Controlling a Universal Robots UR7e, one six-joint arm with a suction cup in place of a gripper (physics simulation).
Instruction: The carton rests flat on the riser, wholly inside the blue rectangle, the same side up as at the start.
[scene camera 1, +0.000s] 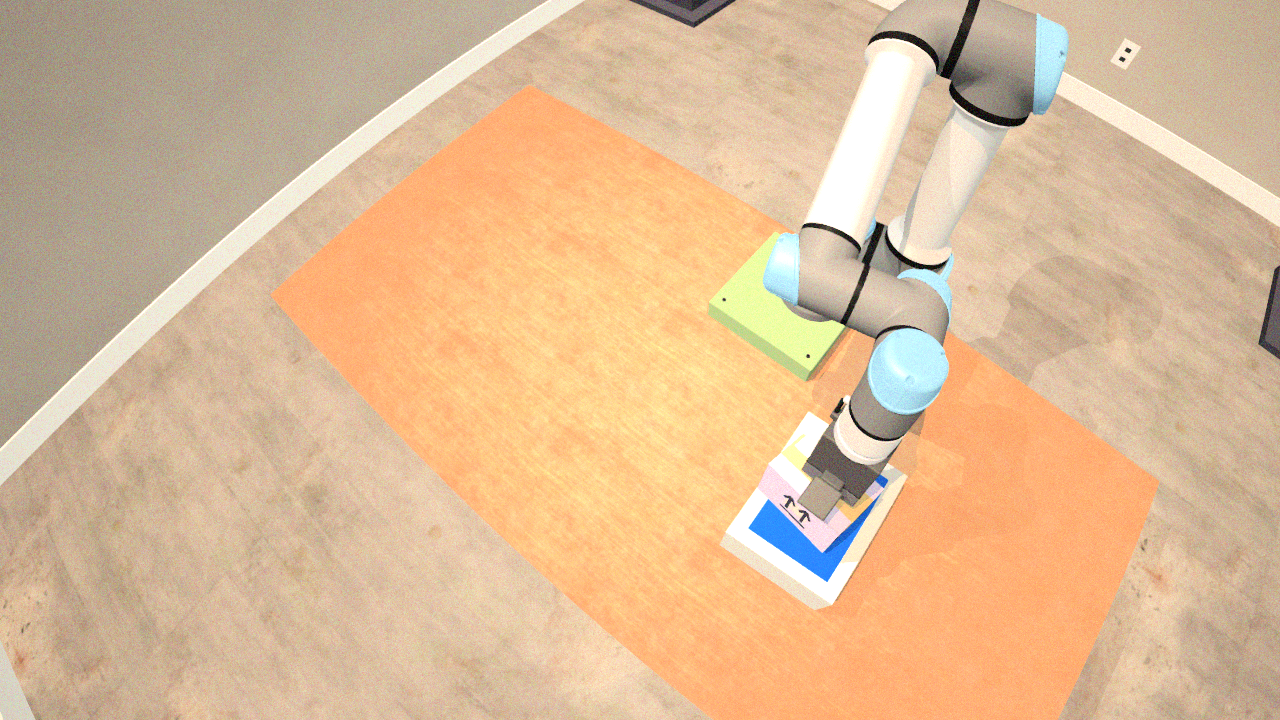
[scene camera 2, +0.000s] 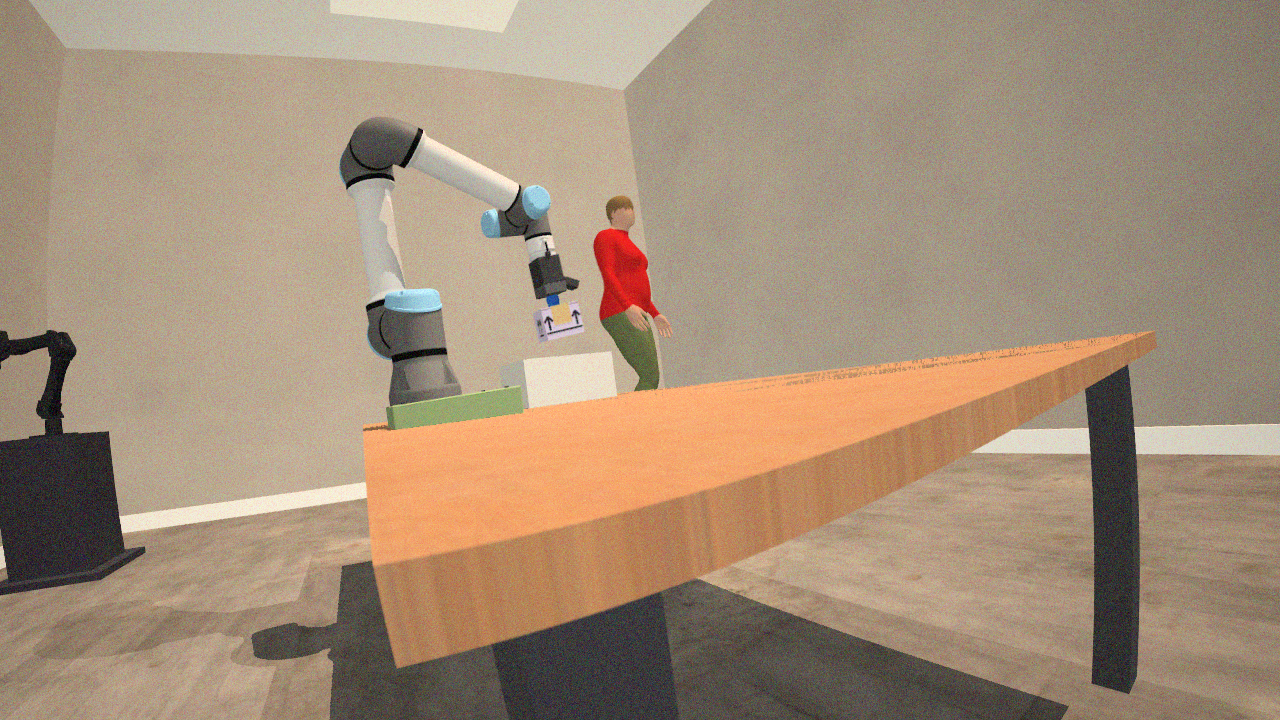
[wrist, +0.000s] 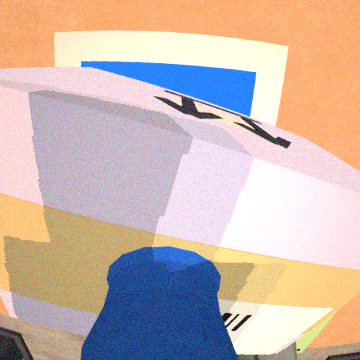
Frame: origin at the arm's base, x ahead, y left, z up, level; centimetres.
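Seen in the pictures: hand, tool point: (wrist: 164, 253); arm's base, link origin: (scene camera 2: 426, 400).
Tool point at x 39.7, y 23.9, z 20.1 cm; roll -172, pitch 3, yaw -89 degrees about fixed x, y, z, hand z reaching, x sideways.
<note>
Pixels of each thing's top centre, then the offset from my tool point to it. Level surfaces: height alone.
- pink-white carton, top centre: (wrist: 185, 314) (scene camera 1: 827, 478) (scene camera 2: 555, 303) dz +2.3, dx +0.0, dy -0.8 cm
- white riser, top centre: (wrist: 161, 176) (scene camera 1: 820, 504) (scene camera 2: 553, 359) dz -12.7, dx -1.7, dy +1.3 cm
- blue rectangle, top centre: (wrist: 161, 176) (scene camera 1: 820, 504) dz -12.7, dx -1.7, dy +1.3 cm
- orange wooden table, surface height: dz -24.7 cm
The pink-white carton (scene camera 1: 778, 488) (scene camera 2: 561, 331) (wrist: 200, 190) with a tan tape band hangs from my suction gripper (scene camera 2: 552, 300) (wrist: 165, 290), whose blue cup meets its taped top. Its printed arrows point up, and it is slightly tilted in scene camera 2. A gap shows there between the carton and the white riser (scene camera 1: 776, 567) (scene camera 2: 572, 380) (wrist: 270, 75) below. In scene camera 1 the carton appears over the blue rectangle (scene camera 1: 796, 548) (wrist: 200, 82), turned somewhat relative to it. The carton and gripper hide part of the rectangle.
A green block (scene camera 1: 760, 331) (scene camera 2: 456, 409) (wrist: 315, 332) lies on the orange wooden table (scene camera 1: 447, 268) (scene camera 2: 626, 456) near my arm's base. A person in a red top (scene camera 2: 621, 268) stands behind the riser in scene camera 2. A black arm on a dark pedestal (scene camera 2: 58, 501) stands at left.
</note>
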